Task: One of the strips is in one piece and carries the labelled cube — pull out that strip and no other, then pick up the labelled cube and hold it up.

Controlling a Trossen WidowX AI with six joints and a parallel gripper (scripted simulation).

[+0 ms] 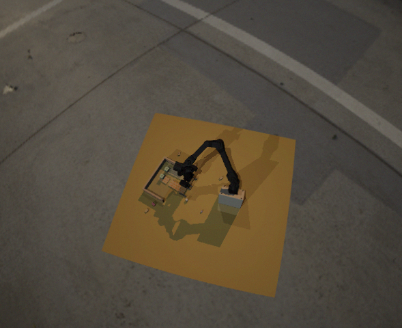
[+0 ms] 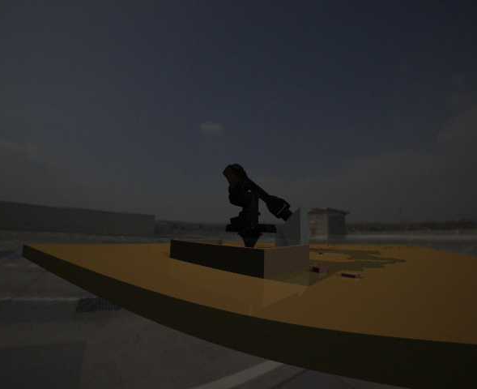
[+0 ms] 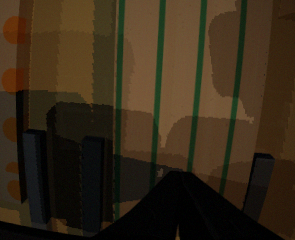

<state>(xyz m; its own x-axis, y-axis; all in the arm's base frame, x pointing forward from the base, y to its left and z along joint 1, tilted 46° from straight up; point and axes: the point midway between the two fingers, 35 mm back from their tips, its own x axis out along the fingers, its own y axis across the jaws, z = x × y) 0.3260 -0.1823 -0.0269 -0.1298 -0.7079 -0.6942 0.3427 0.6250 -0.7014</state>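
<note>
My gripper tip is 90 mm short of the green-striped strip and 30 mm to the left of it. The rest, counted from my gripper tip: white block 170 mm to the left, 10 mm behind; pink piece 240 mm to the left, 240 mm ahead.
</note>
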